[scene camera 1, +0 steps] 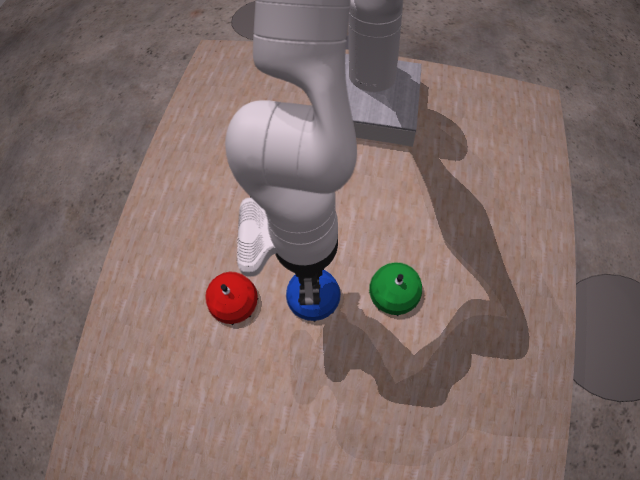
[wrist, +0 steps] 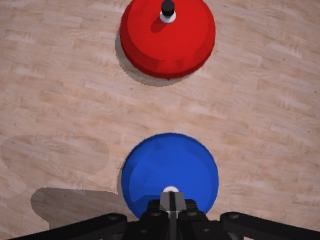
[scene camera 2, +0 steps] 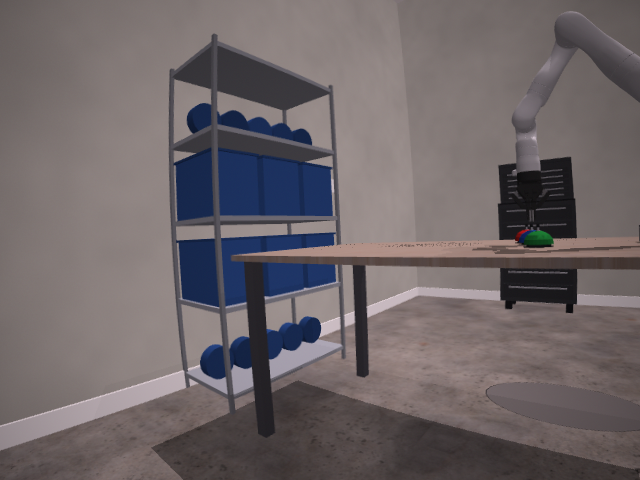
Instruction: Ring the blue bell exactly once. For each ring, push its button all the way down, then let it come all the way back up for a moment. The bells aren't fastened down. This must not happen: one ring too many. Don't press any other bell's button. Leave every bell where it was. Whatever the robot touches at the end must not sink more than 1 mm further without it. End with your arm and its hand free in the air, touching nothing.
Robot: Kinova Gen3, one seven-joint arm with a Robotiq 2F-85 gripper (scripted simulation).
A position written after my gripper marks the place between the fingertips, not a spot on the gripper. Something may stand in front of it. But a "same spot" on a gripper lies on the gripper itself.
My gripper shows in scene camera 1, in the wrist view (171, 206) and in scene camera 2. The same spot on my gripper: (scene camera 1: 308, 275) is (scene camera 2: 517, 182).
